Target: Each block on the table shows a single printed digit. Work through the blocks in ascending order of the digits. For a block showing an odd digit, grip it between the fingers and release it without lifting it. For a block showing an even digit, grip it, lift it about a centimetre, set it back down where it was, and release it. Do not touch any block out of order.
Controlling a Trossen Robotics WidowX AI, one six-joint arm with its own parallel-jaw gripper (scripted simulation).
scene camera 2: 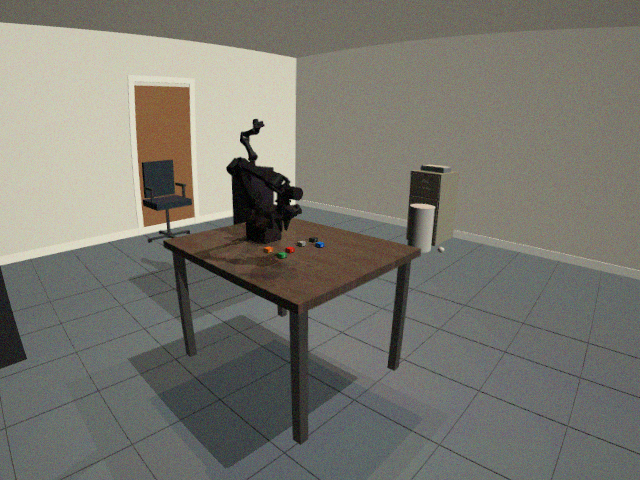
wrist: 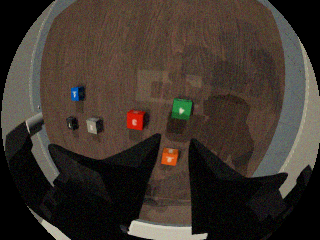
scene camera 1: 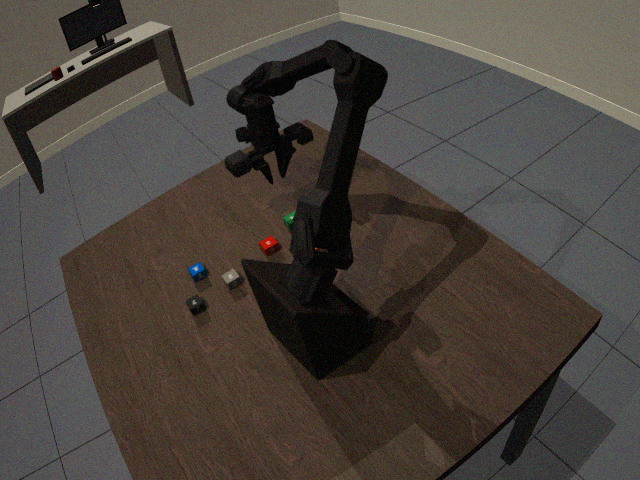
Labels:
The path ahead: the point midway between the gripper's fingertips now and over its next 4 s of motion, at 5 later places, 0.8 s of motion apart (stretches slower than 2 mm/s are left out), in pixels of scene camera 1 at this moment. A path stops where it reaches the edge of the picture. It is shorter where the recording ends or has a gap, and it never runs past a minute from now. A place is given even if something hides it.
My gripper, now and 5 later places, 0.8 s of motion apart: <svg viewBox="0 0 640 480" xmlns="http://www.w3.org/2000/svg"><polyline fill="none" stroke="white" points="277,180 177,235 193,265 195,270 196,271 182,241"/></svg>

